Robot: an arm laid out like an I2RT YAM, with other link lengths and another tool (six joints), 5 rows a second.
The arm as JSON. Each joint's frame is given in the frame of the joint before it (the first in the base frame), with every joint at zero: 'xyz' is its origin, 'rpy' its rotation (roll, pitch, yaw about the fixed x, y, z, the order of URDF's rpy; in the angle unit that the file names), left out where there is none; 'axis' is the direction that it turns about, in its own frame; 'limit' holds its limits. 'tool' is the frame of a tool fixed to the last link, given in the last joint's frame.
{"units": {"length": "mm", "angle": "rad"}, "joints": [
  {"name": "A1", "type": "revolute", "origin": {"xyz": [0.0, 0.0, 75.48]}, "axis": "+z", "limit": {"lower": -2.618, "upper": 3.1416}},
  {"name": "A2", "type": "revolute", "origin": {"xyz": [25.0, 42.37, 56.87]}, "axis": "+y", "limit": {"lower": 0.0, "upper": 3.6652}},
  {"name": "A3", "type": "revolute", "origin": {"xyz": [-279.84, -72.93, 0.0]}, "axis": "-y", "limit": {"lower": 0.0, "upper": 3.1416}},
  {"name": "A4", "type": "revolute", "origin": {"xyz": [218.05, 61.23, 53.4]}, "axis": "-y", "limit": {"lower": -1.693, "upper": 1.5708}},
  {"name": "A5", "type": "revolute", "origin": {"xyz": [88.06, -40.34, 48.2]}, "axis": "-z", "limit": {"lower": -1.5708, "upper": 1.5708}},
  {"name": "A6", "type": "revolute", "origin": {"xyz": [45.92, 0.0, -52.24]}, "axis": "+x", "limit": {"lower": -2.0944, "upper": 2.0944}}
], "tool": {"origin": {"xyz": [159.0, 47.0, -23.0], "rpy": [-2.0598, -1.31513, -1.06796]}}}
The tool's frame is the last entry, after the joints.
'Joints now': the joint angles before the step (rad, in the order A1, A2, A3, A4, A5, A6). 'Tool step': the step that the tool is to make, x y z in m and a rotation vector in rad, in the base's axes. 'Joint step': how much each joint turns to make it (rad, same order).
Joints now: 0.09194, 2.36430, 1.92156, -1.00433, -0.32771, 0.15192
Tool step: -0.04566, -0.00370, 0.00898, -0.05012, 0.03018, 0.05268
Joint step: 0.02162, -0.13163, -0.17791, -0.00014, 0.04341, -0.03733
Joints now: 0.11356, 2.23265, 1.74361, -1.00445, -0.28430, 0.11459
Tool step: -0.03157, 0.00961, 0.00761, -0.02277, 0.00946, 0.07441
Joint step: 0.04464, -0.07835, -0.09227, -0.00731, 0.01924, -0.03233
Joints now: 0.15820, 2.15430, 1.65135, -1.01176, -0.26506, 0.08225
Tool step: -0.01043, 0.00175, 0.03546, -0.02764, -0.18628, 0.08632
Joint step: 0.03794, -0.21346, -0.16104, 0.11243, 0.05270, -0.05787
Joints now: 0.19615, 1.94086, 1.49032, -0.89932, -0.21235, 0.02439
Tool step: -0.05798, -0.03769, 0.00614, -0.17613, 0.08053, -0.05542
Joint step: 0.01901, -0.14283, -0.10445, -0.14729, 0.16610, 0.04781
